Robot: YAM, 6 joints.
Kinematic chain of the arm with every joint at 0, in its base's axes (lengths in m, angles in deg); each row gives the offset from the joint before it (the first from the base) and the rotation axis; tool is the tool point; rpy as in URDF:
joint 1: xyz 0 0 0.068 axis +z
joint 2: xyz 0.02 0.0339 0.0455 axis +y
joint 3: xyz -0.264 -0.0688 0 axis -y
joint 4: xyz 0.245 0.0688 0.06 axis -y
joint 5: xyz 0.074 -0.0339 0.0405 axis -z
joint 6: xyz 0.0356 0 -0.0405 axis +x
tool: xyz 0 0 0 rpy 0 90 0
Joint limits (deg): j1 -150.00..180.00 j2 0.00..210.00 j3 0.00..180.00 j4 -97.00..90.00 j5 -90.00..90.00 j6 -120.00..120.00
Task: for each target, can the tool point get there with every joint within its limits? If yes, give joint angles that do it. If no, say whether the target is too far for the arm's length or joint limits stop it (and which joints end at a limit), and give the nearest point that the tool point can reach.
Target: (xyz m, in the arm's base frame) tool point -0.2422 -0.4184 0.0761
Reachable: yes | joints -123.43 139.54 96.71 -21.53 -52.80 85.00
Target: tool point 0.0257 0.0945 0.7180
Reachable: yes | joints -99.11 69.81 145.80 28.66 -17.06 32.63
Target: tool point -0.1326 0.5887 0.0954
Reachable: yes | joints 101.89 166.74 153.11 -33.27 -13.81 42.65
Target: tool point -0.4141 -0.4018 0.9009
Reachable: no: too far | nearest point -0.2737 -0.2656 0.6244 | short by 0.339 m
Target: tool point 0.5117 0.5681 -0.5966
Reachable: no: too far | nearest point 0.3276 0.3638 -0.2885 | short by 0.413 m
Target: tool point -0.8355 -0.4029 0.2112
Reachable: no: too far | nearest point -0.5592 -0.3142 0.1806 | short by 0.292 m
